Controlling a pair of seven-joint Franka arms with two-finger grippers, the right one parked.
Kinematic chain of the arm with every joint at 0, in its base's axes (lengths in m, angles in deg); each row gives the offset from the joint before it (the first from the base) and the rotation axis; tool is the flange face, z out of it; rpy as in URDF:
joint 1: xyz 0 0 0.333 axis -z
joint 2: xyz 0 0 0 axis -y
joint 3: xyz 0 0 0.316 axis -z
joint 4: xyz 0.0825 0 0 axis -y
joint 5: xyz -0.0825 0 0.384 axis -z
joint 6: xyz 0 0 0 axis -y
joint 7: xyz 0.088 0 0 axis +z
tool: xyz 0 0 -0.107 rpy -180 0 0
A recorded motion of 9 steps. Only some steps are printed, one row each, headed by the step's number.
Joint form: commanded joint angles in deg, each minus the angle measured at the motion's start. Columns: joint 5, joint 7, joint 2, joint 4, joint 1, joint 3, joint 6.
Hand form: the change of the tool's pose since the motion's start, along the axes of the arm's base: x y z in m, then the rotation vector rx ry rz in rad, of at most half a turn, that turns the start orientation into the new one. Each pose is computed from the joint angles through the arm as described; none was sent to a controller.
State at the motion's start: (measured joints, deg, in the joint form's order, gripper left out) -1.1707 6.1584 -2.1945 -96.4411 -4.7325 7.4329 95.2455
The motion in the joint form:
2: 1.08 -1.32 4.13 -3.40 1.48 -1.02 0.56
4: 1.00 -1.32 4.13 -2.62 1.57 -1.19 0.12
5: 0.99 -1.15 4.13 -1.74 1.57 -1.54 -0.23
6: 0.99 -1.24 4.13 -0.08 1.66 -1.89 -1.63
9: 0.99 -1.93 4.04 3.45 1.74 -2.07 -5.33
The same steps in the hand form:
2: -0.0209 -0.0073 0.0125 -0.0121 -0.0211 -0.0285
4: -0.0206 -0.0064 0.0184 -0.0111 -0.0271 -0.0273
5: -0.0200 -0.0031 0.0252 -0.0113 -0.0365 -0.0183
6: -0.0207 -0.0005 0.0369 -0.0116 -0.0410 -0.0153
9: -0.0245 0.0006 0.0597 -0.0121 -0.0364 -0.0253

